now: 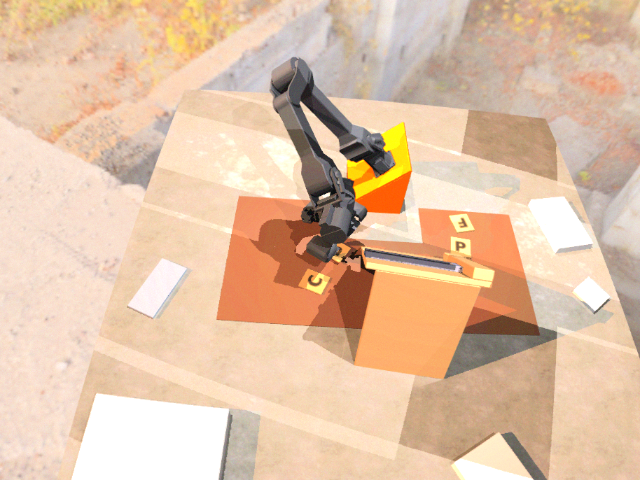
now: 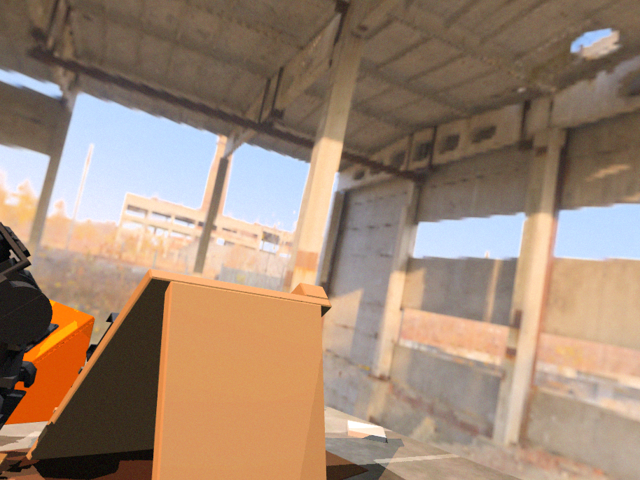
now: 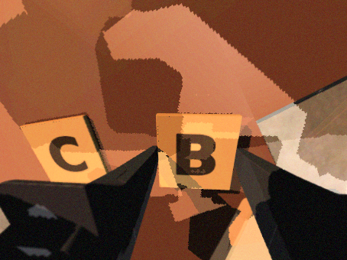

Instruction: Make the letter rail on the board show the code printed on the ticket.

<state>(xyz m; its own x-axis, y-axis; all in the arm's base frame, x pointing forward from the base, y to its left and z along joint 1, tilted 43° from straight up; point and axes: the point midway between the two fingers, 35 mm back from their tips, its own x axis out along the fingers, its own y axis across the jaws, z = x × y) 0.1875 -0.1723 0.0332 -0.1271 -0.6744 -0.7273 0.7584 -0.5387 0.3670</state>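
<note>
My gripper tip is 120 mm to the right of the orange mat and 10 mm above it. Round my gripper tip: white ticket: 100 mm ahead, 120 mm to the left, 100 mm above; then grey slab: 80 mm ahead, 440 mm to the right, 10 mm below.
</note>
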